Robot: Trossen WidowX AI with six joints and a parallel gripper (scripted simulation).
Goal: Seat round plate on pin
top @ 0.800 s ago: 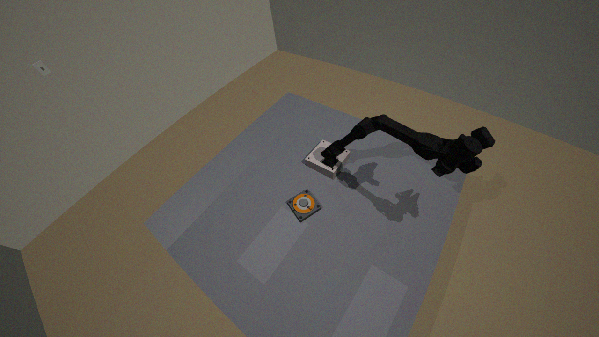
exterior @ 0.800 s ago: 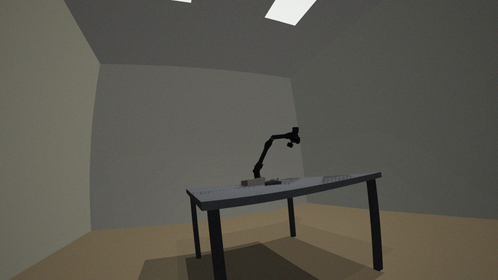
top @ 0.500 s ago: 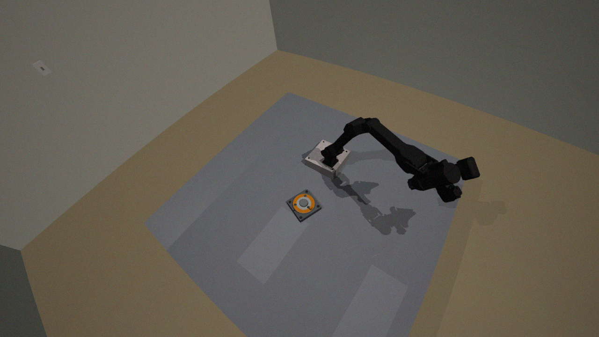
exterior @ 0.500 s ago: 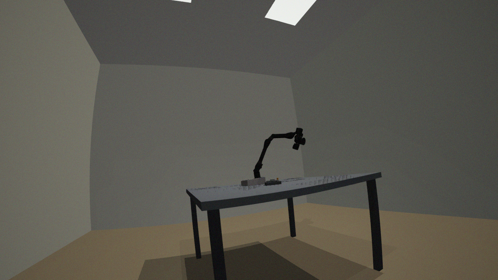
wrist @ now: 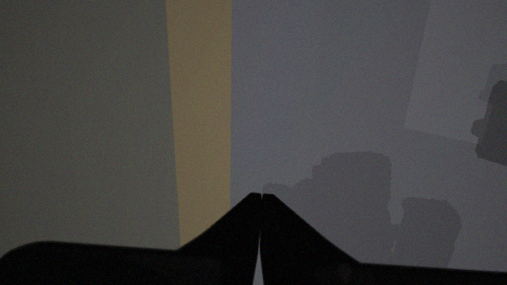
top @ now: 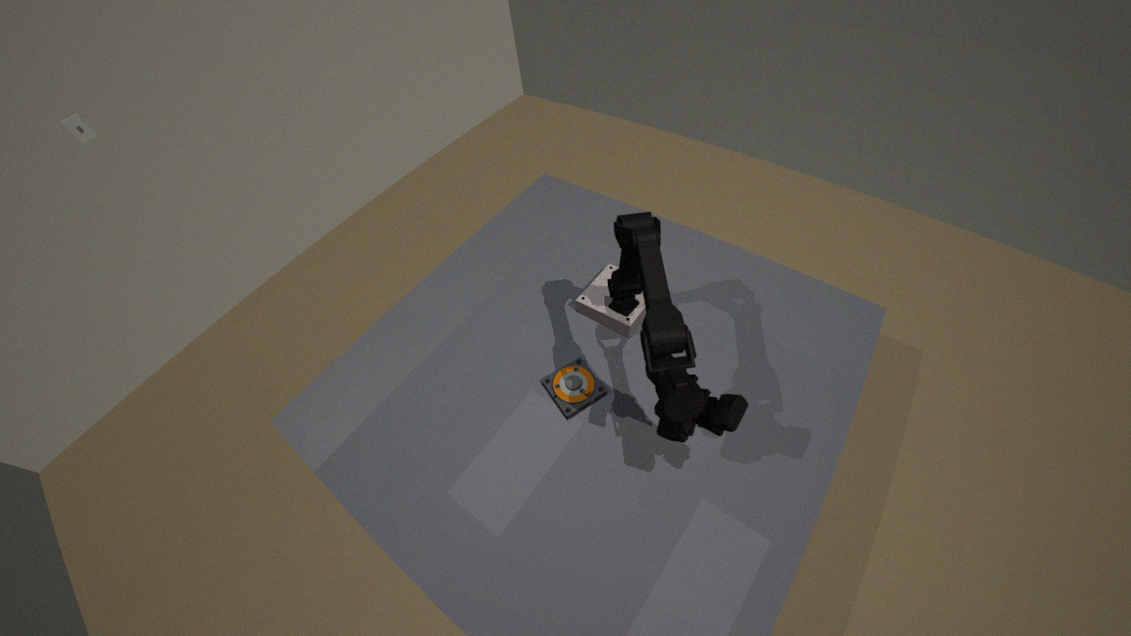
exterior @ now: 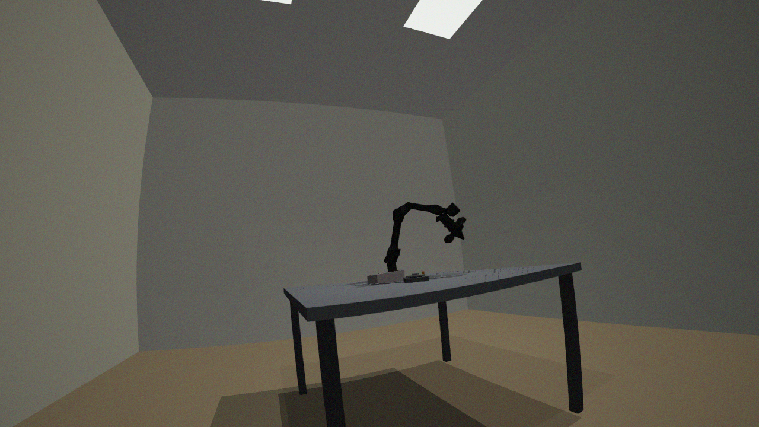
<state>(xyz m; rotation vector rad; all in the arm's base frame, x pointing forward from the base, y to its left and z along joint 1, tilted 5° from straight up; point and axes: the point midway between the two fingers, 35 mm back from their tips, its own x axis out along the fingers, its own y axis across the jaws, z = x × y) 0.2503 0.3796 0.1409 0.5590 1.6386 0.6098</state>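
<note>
My gripper tip is 340 mm to the left of the round orange plate, 180 mm above it and 30 mm short of it. From my gripper tip the other things lie so: dark square base (360 mm to the right, 190 mm below, 30 mm ahead).
</note>
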